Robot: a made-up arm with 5 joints.
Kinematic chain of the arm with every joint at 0, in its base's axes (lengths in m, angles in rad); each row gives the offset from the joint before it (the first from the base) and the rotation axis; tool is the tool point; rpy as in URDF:
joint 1: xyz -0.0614 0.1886 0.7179 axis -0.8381 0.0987 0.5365
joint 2: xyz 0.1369 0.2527 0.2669 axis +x
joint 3: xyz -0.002 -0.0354 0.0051 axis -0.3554 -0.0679 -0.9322
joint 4: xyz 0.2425 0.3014 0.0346 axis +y
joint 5: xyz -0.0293 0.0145 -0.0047 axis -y
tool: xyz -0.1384 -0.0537 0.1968 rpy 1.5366 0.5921 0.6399
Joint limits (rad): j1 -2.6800..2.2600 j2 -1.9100..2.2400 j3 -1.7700..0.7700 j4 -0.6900..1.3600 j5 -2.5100..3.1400
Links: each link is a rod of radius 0.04 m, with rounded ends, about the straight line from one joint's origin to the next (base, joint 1, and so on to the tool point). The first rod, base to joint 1, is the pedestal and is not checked.
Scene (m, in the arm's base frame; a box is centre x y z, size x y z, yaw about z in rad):
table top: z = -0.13
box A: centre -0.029 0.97 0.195 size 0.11 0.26 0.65 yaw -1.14
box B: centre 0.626 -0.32 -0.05 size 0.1 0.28 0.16 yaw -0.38
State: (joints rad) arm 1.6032 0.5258 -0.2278 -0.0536 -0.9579
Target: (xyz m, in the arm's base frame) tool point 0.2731 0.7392 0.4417
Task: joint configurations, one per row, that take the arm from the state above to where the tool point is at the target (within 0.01 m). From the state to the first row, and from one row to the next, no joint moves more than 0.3 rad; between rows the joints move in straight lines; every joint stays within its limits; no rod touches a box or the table.
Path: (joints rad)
1: 1.7346 0.5815 -0.0282 -0.1809 -0.6938
2: 1.8659 0.6372 0.1713 -0.3082 -0.4297
3: 1.9973 0.6929 0.3709 -0.4354 -0.1656
4: 2.1286 0.7486 0.5704 -0.5627 0.0985
5: 2.2600 0.8042 0.7700 -0.6900 0.3626
6: 2.0947 0.8129 0.7700 -0.4703 0.0723
7: 1.9294 0.8216 0.7700 -0.2506 -0.2180
8: 1.7641 0.8303 0.7700 -0.0310 -0.5083
9: 1.5988 0.8390 0.7700 0.1887 -0.7986
10: 1.4334 0.8477 0.7700 0.4084 -1.0888
11: 1.4521 0.9737 0.7700 0.3359 -1.3833

